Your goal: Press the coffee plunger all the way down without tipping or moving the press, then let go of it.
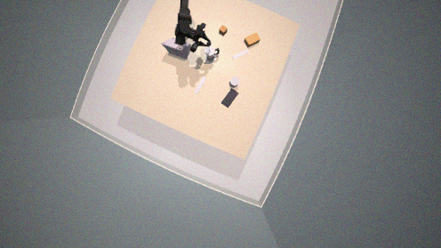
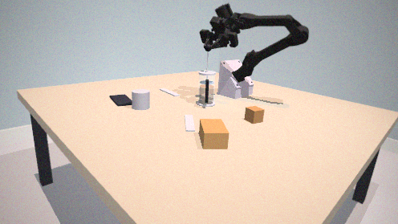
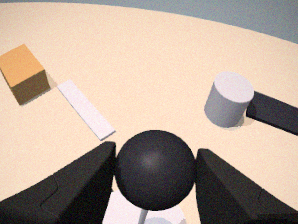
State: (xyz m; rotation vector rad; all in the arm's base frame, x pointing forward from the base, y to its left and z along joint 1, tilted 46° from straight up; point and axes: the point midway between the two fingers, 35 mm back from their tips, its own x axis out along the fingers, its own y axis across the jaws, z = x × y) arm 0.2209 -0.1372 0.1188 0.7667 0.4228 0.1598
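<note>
Now: gripper tip 1 cm to the right of the glass coffee press and 13 cm above it. From my gripper tip the other things lie so: grey cylinder (24 cm ahead, 14 cm to the right, 22 cm below); then dark flat slab (24 cm ahead, 27 cm to the right, 25 cm below); then orange cube (2 cm ahead, 26 cm to the left, 23 cm below).
</note>
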